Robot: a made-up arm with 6 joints.
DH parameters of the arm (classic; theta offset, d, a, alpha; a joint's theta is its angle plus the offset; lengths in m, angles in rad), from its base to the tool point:
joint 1: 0 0.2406 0 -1.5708
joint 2: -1.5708 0 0.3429 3.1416
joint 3: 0 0 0 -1.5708
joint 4: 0 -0.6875 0 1.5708
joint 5: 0 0.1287 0 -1.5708
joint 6: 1.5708 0 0 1.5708
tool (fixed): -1.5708 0 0 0
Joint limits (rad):
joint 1: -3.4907..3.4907
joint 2: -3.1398..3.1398
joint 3: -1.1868..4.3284
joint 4: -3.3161..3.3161
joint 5: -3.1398..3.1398
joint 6: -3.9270..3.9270
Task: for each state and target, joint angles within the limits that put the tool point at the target. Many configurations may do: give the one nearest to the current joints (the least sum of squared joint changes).
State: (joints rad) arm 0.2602 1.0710 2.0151 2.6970 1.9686 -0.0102
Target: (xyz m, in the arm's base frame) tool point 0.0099 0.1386 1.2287
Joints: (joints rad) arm 0.4630 0.4780 2.1063 2.7631 1.9686 -0.0102
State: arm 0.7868 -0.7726 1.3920 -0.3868 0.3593 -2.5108
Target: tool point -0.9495 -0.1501 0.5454
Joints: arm 0.0274 -0.9139 2.1384 -0.2695 0.3593 -2.5108
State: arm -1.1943 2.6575 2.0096 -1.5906 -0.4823 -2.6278
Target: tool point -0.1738 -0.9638 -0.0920
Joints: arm -1.7426 2.0761 2.0204 -1.5208 -0.4823 -2.6278
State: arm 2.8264 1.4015 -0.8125 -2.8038 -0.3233 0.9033
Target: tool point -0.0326 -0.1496 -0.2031
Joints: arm 2.3201 1.2554 -0.9201 -2.9276 -0.3233 0.9033
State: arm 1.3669 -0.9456 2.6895 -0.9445 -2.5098 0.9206
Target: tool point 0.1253 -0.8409 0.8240
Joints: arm 1.6373 -0.7682 2.0248 -1.0034 -2.5098 0.9206
